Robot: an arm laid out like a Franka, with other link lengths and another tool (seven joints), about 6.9 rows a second.
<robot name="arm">
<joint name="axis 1" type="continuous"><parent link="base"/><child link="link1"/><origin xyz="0 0 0.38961" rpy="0 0 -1.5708"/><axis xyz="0 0 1"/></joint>
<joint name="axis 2" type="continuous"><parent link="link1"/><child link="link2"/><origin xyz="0 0 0" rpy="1.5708 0 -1.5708"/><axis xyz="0 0 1"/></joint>
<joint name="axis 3" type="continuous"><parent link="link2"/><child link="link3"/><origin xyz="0 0.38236 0" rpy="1.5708 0 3.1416"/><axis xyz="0 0 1"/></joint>
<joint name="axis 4" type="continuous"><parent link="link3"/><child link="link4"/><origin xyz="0.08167 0 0" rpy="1.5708 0 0"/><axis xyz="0 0 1"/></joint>
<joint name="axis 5" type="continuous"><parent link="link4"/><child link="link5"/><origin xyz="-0.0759 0.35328 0" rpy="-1.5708 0 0"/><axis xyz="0 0 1"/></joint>
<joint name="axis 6" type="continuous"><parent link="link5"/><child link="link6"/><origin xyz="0 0 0" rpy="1.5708 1.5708 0"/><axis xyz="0 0 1"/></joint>
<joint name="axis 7" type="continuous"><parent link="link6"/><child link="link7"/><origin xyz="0 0.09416 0" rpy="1.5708 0 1.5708"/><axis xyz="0 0 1"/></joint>
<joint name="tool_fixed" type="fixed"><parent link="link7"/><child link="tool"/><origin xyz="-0.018 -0.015 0.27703" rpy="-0.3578 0 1.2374"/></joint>
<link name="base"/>
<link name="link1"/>
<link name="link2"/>
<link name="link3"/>
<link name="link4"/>
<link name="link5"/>
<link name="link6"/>
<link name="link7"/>
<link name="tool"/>
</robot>
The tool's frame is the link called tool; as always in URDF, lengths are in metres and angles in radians. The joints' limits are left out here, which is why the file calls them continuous.
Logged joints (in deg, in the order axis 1, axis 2, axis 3, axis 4, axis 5, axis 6, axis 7), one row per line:
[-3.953 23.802 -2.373 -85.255 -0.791 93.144 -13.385]
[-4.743 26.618 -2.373 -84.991 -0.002 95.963 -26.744]
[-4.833 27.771 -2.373 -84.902 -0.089 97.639 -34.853]
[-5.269 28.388 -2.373 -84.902 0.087 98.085 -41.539]
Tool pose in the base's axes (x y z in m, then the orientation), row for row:
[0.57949 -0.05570 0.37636 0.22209 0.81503 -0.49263 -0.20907]
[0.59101 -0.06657 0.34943 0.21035 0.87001 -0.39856 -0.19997]
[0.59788 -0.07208 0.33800 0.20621 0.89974 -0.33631 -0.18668]
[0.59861 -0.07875 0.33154 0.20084 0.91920 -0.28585 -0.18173]
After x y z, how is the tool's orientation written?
As a quaternion, w x y z.
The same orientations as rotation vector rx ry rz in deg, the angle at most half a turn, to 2 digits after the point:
[129.01 -77.98 -33.09]
[138.57 -63.48 -31.85]
[143.63 -53.69 -29.80]
[147.15 -45.76 -29.09]

